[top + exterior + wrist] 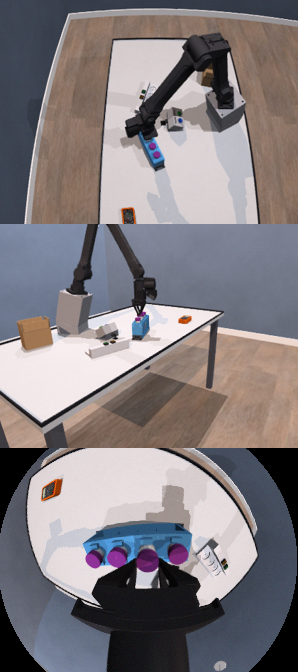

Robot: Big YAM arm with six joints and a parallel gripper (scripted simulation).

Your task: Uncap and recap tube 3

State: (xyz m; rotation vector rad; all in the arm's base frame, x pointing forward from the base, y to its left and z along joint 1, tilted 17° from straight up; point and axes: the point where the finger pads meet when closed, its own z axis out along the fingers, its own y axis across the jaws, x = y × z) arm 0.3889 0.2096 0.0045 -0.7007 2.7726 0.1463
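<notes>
Now: the green key 150 mm behind my hand, 190 mm to the right of it and 70 mm below it. The rest, counted from my hand: cardboard box (330 mm behind, 520 mm to the right, 70 mm below); grey key housing (130 mm behind, 170 mm to the right, 80 mm below); blue key (160 mm behind, 150 mm to the right, 70 mm below).
</notes>
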